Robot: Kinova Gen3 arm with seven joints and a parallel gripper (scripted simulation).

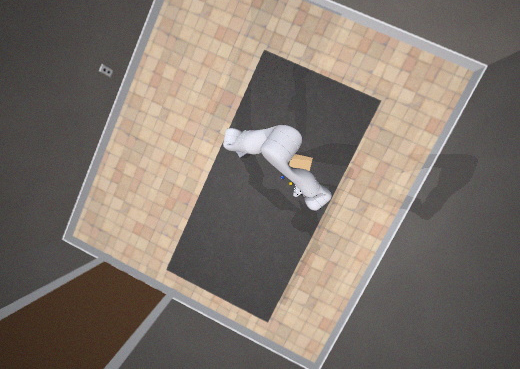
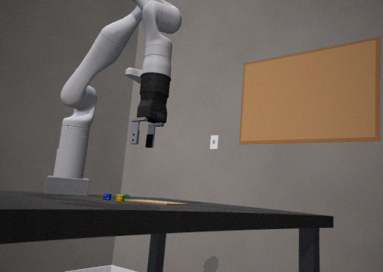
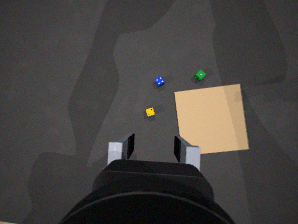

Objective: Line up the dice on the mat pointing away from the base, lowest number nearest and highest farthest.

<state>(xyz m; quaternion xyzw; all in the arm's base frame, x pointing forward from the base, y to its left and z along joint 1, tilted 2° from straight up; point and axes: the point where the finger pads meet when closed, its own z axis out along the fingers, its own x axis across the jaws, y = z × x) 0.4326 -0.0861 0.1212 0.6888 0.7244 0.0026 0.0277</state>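
Right now my hand is 15 cm above the yellow die, 4 cm past it and 2 cm to the left of it. Also, from my hand: green die 15 cm below, 13 cm behind, 8 cm to the left; blue die 15 cm below, 11 cm behind; mat 16 cm below, 12 cm to the left, 4 cm behind.
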